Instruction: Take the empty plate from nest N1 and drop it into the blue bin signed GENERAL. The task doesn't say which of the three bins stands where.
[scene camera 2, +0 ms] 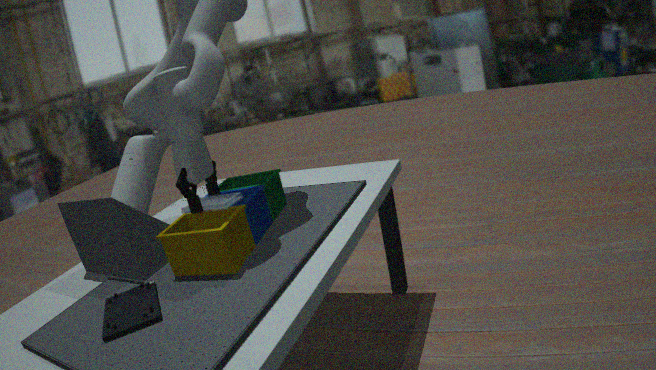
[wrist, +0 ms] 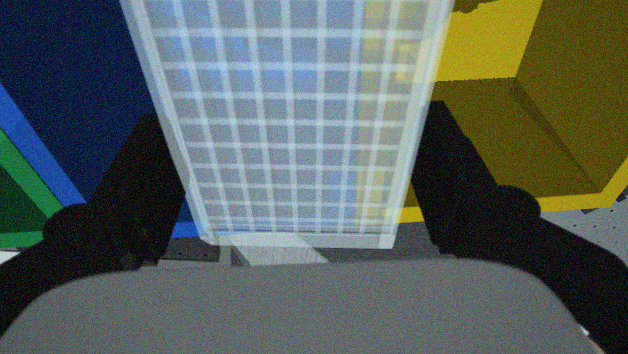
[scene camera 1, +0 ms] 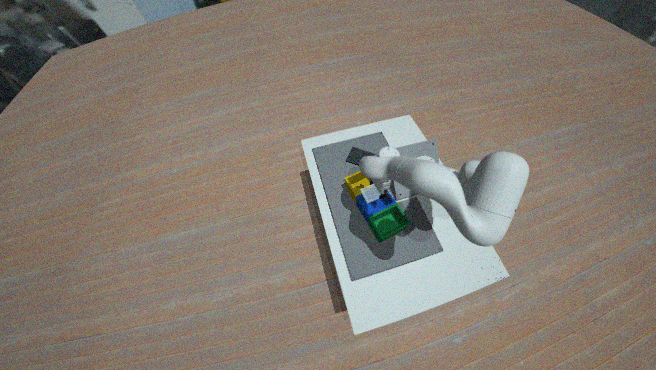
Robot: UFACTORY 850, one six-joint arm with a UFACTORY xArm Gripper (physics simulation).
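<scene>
A clear, gridded plate (scene camera 1: 371, 193) (scene camera 2: 222, 201) (wrist: 280, 155) is between the two black fingers, which touch its long sides. My gripper (scene camera 2: 205, 202) (wrist: 296, 140) stands wide and is shut on the plate. The plate hangs roughly level, close above the bin rims. The blue bin (scene camera 1: 366, 207) (scene camera 2: 261, 215) (wrist: 75, 75) is beneath it, and in the wrist view its right side overlaps the yellow bin (scene camera 1: 356, 182) (scene camera 2: 207, 252) (wrist: 525, 145). No bin sign can be read. The gap between plate and rims is hard to judge.
The green bin (scene camera 1: 390, 222) (scene camera 2: 276, 195) (wrist: 15, 200) adjoins the blue bin on the side opposite the yellow one. A low dark nest-like base with pins (scene camera 2: 132, 311) lies past the yellow bin. A grey panel (scene camera 2: 112, 240) stands beside the bins. All stand on a grey board (scene camera 1: 410, 252).
</scene>
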